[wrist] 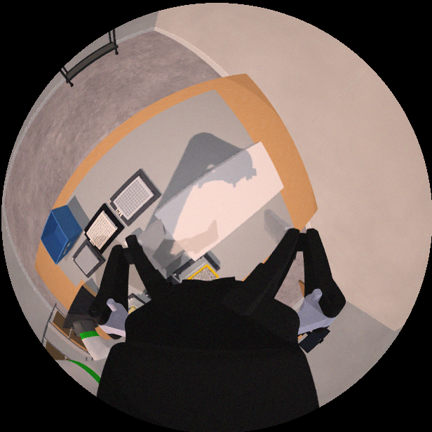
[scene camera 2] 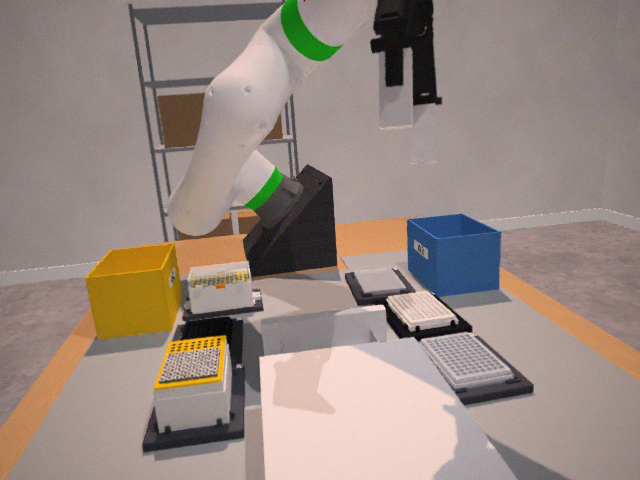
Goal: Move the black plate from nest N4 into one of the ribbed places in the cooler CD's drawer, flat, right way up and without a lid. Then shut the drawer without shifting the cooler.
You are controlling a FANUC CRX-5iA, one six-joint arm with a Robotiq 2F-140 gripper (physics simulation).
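Frame: origin at the arm's base, x left, y ahead, z down, level; centimetres.
Seen in the pictures: gripper, fingertip midpoint: (scene camera 2: 412, 147); arm's base at its link origin: (scene camera 2: 284, 206).
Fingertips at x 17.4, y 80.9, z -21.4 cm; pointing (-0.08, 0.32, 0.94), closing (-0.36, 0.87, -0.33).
Observation:
Pixels of each thing's top centre, then the offset from my fingertips to it.
- yellow-topped tip box at its top centre: (scene camera 2: 192, 356) dx -27.4, dy -10.6, dz +26.3 cm
- yellow bin at its top centre: (scene camera 2: 134, 258) dx -45.5, dy -43.9, dz +22.0 cm
- blue bin at its top centre: (scene camera 2: 450, 225) dx +18.8, dy -51.8, dz +22.0 cm
- grey plate at its top centre: (scene camera 2: 463, 353) dx +10.0, dy -14.9, dz +31.3 cm
- white plate at its top centre: (scene camera 2: 419, 305) dx +7.8, dy -32.8, dz +31.3 cm
A black, ribbed-looking plate (scene camera 2: 210, 328) sits in a dark nest on the left, partly hidden behind the yellow-topped tip box; I cannot read its nest label. The white cooler (scene camera 2: 356, 413) (wrist: 227, 202) stands at the front middle in the scene view. Its drawer (scene camera 2: 315, 333) is open toward the robot base; the cooler hides most of its inside and the ribbed places. My gripper (scene camera 2: 409, 143) (wrist: 212, 223) is open and empty, high above the table, with its fingers apart. In the wrist view, the gripper body hides part of the left-hand nests, and the drawer is hard to make out.
The yellow-topped tip box (scene camera 2: 191, 384) (wrist: 204, 274) stands left of the cooler. Another tip box (scene camera 2: 219, 291) and a yellow bin (scene camera 2: 131, 297) stand behind it. A blue bin (scene camera 2: 454, 258) (wrist: 61, 234) and nests with a grey plate (scene camera 2: 467, 359) (wrist: 134, 198) and white plate (scene camera 2: 421, 310) (wrist: 102, 229) are on the right.

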